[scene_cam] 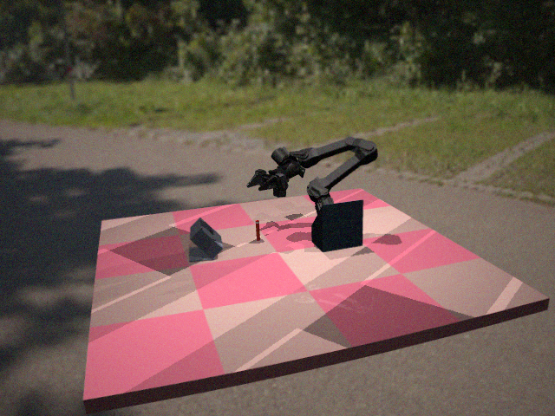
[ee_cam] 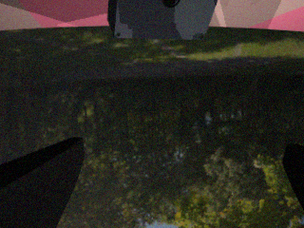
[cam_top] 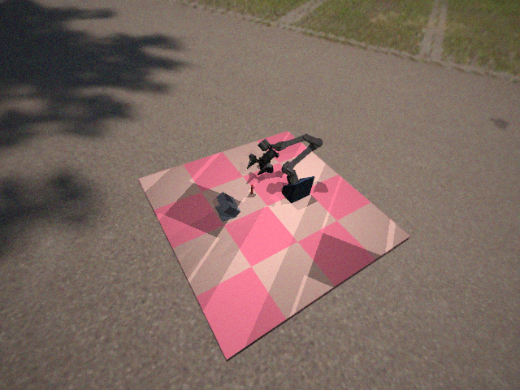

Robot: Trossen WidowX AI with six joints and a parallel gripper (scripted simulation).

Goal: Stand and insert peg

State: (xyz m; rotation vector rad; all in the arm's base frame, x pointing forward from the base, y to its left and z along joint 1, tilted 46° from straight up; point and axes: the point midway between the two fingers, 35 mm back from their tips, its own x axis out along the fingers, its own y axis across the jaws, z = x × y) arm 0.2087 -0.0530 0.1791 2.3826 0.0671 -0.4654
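The peg is 160 mm below my gripper tip, 10 mm to the right of it and 10 mm behind it. The rest, counted from my gripper tip: sloped panel (200 mm ahead, 150 mm below, 40 mm to the left).
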